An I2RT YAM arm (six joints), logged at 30 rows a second.
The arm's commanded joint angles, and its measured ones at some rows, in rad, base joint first. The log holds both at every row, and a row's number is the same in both.
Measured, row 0:
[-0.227 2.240 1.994 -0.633 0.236 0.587]
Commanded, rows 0 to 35:
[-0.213 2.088 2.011 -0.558 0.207 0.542]
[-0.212 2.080 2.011 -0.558 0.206 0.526]
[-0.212 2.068 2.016 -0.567 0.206 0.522]
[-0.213 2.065 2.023 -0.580 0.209 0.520]
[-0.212 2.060 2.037 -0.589 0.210 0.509]
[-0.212 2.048 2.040 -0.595 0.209 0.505]
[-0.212 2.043 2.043 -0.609 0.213 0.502]
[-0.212 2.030 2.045 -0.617 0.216 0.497]
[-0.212 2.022 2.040 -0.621 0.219 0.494]
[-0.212 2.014 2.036 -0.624 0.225 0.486]
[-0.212 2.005 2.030 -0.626 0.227 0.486]
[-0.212 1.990 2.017 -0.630 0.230 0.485]
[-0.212 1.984 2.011 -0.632 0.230 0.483]
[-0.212 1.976 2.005 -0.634 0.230 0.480]
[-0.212 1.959 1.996 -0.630 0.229 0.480]
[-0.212 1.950 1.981 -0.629 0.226 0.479]
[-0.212 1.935 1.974 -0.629 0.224 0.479]
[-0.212 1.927 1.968 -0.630 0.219 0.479]
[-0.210 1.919 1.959 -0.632 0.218 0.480]
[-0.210 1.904 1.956 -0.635 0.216 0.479]
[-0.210 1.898 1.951 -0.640 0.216 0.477]
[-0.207 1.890 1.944 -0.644 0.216 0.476]
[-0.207 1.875 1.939 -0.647 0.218 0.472]
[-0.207 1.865 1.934 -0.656 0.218 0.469]
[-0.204 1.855 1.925 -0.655 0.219 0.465]
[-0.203 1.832 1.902 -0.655 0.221 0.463]
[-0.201 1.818 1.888 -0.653 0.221 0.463]
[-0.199 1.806 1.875 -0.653 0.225 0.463]
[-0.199 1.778 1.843 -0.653 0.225 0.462]
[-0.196 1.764 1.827 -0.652 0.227 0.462]
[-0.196 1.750 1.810 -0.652 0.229 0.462]
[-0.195 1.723 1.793 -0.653 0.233 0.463]
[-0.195 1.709 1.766 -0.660 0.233 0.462]
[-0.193 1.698 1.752 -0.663 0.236 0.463]
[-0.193 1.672 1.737 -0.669 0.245 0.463]
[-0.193 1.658 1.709 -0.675 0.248 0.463]
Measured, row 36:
[-0.201 1.755 1.722 -0.675 0.226 0.475]
